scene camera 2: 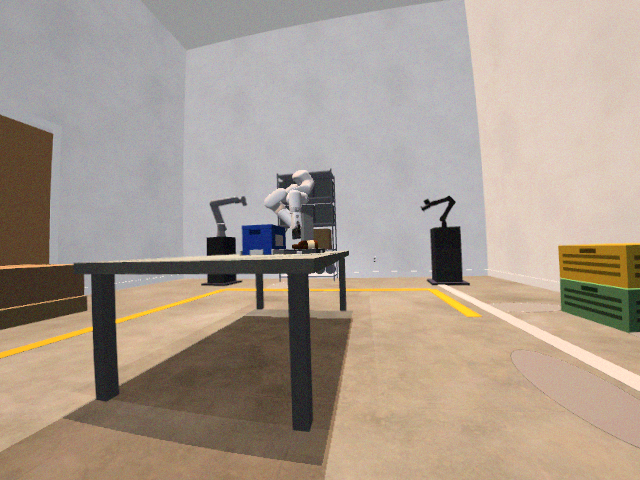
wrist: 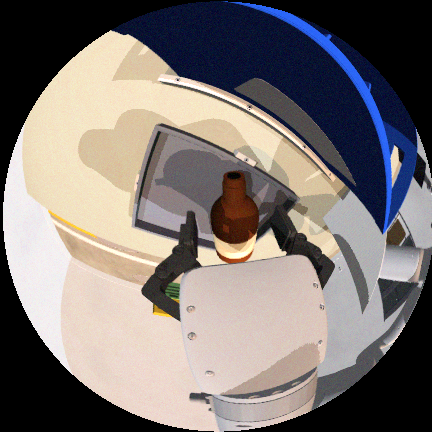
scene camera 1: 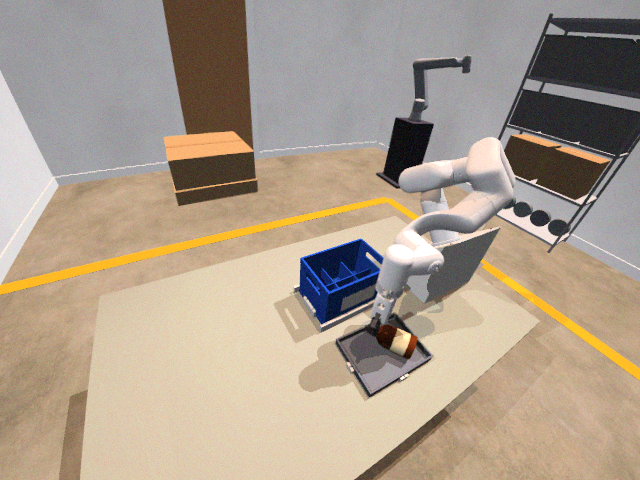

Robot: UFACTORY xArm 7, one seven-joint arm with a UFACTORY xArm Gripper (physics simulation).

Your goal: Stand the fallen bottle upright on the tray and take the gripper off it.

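Observation:
A brown bottle point(scene camera 1: 396, 340) is visible in the scene, and the wrist view shows the bottle point(wrist: 234, 216) as well. A white rail point(wrist: 213, 91) can also be seen.

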